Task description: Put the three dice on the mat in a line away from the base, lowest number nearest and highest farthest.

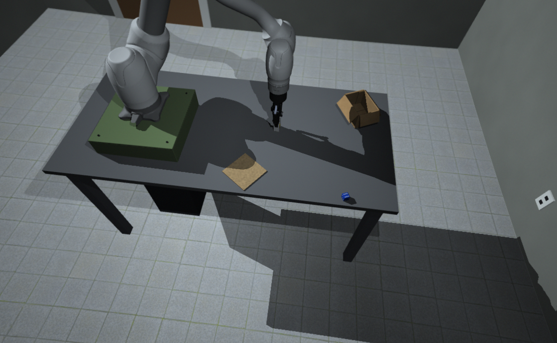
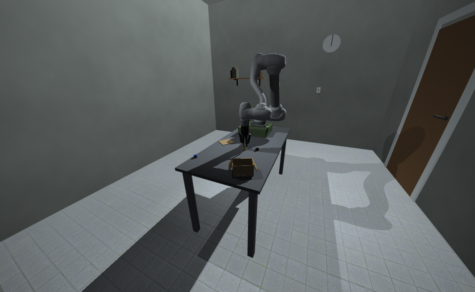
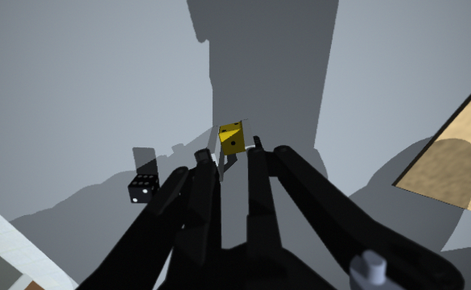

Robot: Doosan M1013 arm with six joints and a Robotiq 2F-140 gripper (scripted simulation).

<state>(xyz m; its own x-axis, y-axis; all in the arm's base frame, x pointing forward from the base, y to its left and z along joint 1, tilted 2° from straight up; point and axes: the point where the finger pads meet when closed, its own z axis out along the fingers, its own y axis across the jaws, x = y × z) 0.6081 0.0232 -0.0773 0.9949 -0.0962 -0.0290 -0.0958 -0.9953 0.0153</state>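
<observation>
Now: the tan mat 12 cm behind my hand, 27 cm to the right of it and 3 cm below it. Also, from my hand: cardboard box 39 cm ahead, 14 cm to the left, 1 cm above; black die 3 cm behind, 12 cm to the left, 2 cm below; yellow die 2 cm below.
</observation>
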